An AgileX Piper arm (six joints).
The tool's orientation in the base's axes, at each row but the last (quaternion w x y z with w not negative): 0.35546, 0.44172, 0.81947, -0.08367; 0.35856, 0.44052, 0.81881, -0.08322; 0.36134, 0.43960, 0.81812, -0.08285; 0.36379, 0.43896, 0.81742, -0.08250; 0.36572, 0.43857, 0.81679, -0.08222; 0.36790, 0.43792, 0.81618, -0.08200; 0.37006, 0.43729, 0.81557, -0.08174; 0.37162, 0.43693, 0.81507, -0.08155; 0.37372, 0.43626, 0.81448, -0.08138; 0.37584, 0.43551, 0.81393, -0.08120
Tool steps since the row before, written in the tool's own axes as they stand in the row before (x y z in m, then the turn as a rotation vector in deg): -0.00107, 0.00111, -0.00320, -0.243, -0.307, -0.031; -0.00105, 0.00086, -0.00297, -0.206, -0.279, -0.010; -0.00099, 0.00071, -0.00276, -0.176, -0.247, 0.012; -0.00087, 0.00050, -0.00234, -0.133, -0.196, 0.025; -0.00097, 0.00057, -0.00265, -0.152, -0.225, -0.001; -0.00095, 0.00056, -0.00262, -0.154, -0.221, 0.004; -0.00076, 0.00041, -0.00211, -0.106, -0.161, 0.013; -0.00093, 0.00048, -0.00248, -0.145, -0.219, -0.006; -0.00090, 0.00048, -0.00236, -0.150, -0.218, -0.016; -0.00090, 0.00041, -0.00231, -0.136, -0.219, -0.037
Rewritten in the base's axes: -0.00038, 0.00139, 0.00325, -0.170, -0.330, 0.128; -0.00048, 0.00116, 0.00301, -0.150, -0.299, 0.093; -0.00053, 0.00102, 0.00279, -0.124, -0.270, 0.063; -0.00053, 0.00079, 0.00236, -0.093, -0.217, 0.035; -0.00061, 0.00091, 0.00266, -0.122, -0.235, 0.061; -0.00062, 0.00091, 0.00262, -0.116, -0.236, 0.059; -0.00054, 0.00072, 0.00210, -0.081, -0.172, 0.032; -0.00064, 0.00082, 0.00248, -0.123, -0.224, 0.060; -0.00059, 0.00079, 0.00237, -0.126, -0.222, 0.071; -0.00063, 0.00073, 0.00232, -0.143, -0.204, 0.076
